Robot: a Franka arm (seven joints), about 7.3 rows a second.
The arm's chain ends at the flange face. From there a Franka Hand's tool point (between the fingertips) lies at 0.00 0.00 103.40 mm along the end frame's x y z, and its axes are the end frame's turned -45 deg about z.
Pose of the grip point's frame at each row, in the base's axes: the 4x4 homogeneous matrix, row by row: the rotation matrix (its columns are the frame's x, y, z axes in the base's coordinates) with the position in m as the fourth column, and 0 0 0 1 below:
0.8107 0.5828 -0.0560 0.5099; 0.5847 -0.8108 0.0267 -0.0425; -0.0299 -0.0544 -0.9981 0.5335; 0 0 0 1
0.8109 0.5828 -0.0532 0.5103; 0.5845 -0.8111 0.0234 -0.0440; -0.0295 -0.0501 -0.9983 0.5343; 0 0 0 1
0.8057 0.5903 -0.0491 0.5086; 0.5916 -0.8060 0.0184 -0.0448; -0.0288 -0.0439 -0.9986 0.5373; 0 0 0 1
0.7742 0.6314 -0.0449 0.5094; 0.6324 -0.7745 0.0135 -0.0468; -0.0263 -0.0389 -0.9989 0.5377; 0 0 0 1
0.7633 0.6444 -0.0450 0.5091; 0.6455 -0.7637 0.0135 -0.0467; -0.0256 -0.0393 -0.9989 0.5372; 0 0 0 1
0.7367 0.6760 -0.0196 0.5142; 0.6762 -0.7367 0.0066 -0.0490; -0.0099 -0.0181 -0.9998 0.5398; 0 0 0 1
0.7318 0.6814 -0.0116 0.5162; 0.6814 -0.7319 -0.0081 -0.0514; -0.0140 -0.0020 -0.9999 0.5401; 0 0 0 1
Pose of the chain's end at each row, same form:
0.9854 -0.1611 -0.0560 0.5157; -0.1599 -0.9868 0.0267 -0.0453; -0.0596 -0.0173 -0.9981 0.6367; 0 0 0 1
0.9855 -0.1613 -0.0532 0.5158; -0.1602 -0.9868 0.0234 -0.0464; -0.0563 -0.0146 -0.9983 0.6375; 0 0 0 1
0.9871 -0.1523 -0.0491 0.5137; -0.1516 -0.9883 0.0184 -0.0467; -0.0514 -0.0107 -0.9986 0.6406; 0 0 0 1
0.9939 -0.1010 -0.0449 0.5140; -0.1005 -0.9948 0.0135 -0.0482; -0.0461 -0.0089 -0.9989 0.6410; 0 0 0 1
0.9954 -0.0841 -0.0450 0.5138; -0.0836 -0.9965 0.0135 -0.0481; -0.0459 -0.0097 -0.9989 0.6405; 0 0 0 1
0.9989 -0.0429 -0.0196 0.5162; -0.0428 -0.9991 0.0066 -0.0497; -0.0198 -0.0058 -0.9998 0.6432; 0 0 0 1
0.9993 -0.0356 -0.0116 0.5174; -0.0357 -0.9994 -0.0081 -0.0506; -0.0113 0.0085 -0.9999 0.6435; 0 0 0 1

